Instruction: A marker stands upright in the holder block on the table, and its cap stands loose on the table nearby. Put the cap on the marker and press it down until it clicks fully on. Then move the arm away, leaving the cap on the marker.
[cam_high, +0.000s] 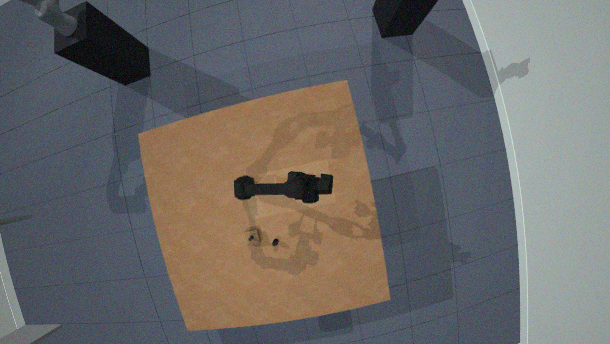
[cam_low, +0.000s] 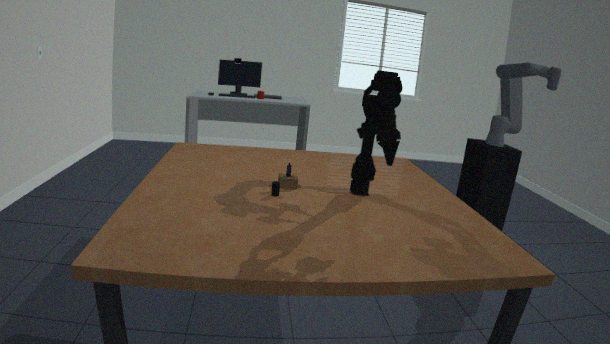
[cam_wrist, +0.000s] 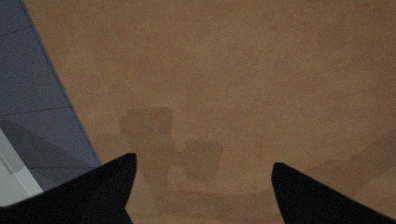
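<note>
The dark marker cap is 31 cm ahead of my gripper tip, 28 cm to the right of it and 19 cm below it. Round my gripper tip: tan holder block: 26 cm ahead, 39 cm to the right, 19 cm below.
</note>
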